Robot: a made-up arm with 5 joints.
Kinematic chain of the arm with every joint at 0, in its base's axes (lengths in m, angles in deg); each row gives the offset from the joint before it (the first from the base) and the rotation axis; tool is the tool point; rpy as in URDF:
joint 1: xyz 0 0 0.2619 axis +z
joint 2: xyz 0 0 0 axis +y
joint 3: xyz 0.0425 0 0.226 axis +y
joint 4: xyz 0.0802 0 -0.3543 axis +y
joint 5: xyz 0.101 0 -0.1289 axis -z
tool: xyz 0 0 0 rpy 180 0 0
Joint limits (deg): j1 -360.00..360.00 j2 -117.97..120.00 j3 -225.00..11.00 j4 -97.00..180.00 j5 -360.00..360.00
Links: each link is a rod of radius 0.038 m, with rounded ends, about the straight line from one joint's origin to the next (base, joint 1, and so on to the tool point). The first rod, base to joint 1, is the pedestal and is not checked.
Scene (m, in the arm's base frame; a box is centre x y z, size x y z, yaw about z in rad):
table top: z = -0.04
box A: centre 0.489 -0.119 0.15 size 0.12 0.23 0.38 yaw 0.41
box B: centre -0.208 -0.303 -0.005 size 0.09 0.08 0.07 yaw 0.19
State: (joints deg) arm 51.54 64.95 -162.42 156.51 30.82
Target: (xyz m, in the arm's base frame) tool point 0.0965 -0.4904 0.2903
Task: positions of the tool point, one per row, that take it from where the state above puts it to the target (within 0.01 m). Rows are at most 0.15 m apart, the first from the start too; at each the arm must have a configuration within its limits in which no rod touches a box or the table.
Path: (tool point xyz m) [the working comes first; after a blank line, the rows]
Joints at the target: -78.87 65.01 -161.82 158.38 30.82
Straight joint move there: touches box A.

1: 0.3986 0.3171 0.3241
2: 0.4619 0.2198 0.3575
3: 0.4994 0.1099 0.3919
4: 0.5086 -0.0056 0.4271
5: 0.4890 -0.1190 0.4628
6: 0.4535 -0.2283 0.4262
7: 0.3916 -0.3257 0.3905
8: 0.3075 -0.4049 0.3558
9: 0.2069 -0.4609 0.3223
10: 0.0965 -0.4904 0.2903

